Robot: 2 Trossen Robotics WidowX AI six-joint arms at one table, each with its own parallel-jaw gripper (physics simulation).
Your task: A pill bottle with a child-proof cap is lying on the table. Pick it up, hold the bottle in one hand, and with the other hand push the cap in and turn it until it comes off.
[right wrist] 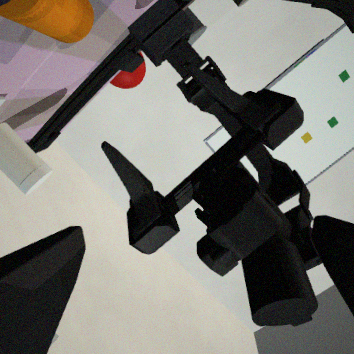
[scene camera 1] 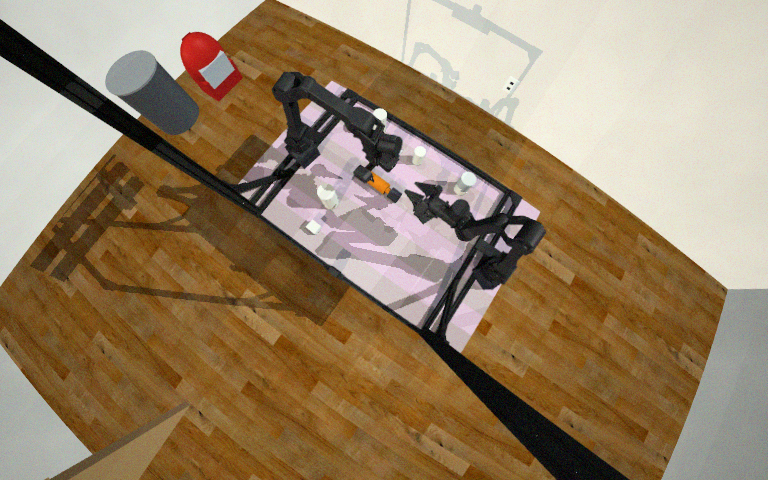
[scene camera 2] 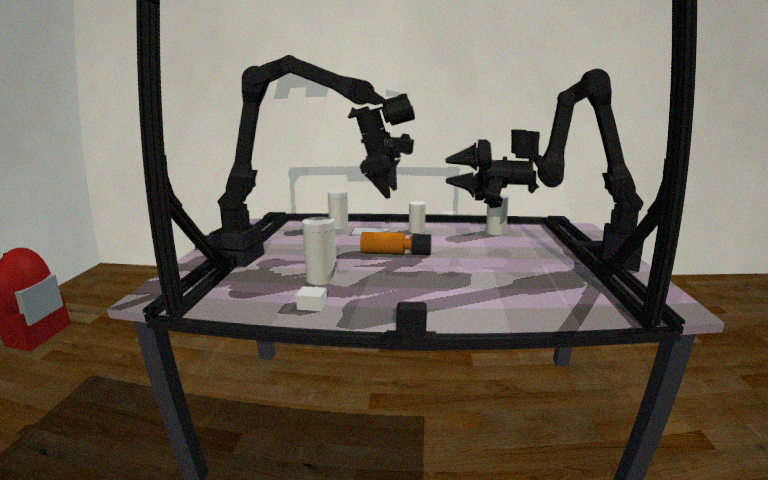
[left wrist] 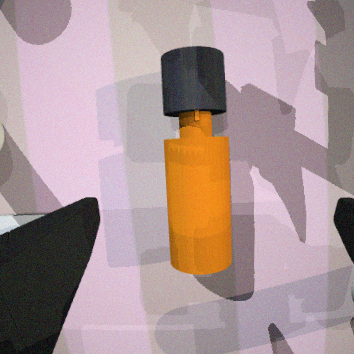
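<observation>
The orange pill bottle [scene camera 1: 378, 182] [scene camera 2: 382, 242] [left wrist: 199, 200] [right wrist: 70, 20] lies on its side on the table. Its dark cap [scene camera 1: 393, 194] [scene camera 2: 421, 243] [left wrist: 194, 81] is on the neck and points right in scene camera 2; a stretch of orange neck with a small tab shows below it. My left gripper [scene camera 1: 374, 174] [scene camera 2: 390, 192] [left wrist: 219, 209] is open and empty above the bottle, with its fingers to either side of it in the left wrist view. My right gripper [scene camera 1: 411, 187] [scene camera 2: 446, 170] is open and empty, raised to the right of the cap, fingers pointing left in scene camera 2.
A tall white cylinder [scene camera 1: 327, 196] [scene camera 2: 320, 260] and a small white block [scene camera 1: 312, 227] [scene camera 2: 311, 298] stand front left. Three more white cylinders stand along the back, one [scene camera 1: 465, 182] [scene camera 2: 497, 219] near the right arm. A black frame [scene camera 2: 271, 336] borders the table.
</observation>
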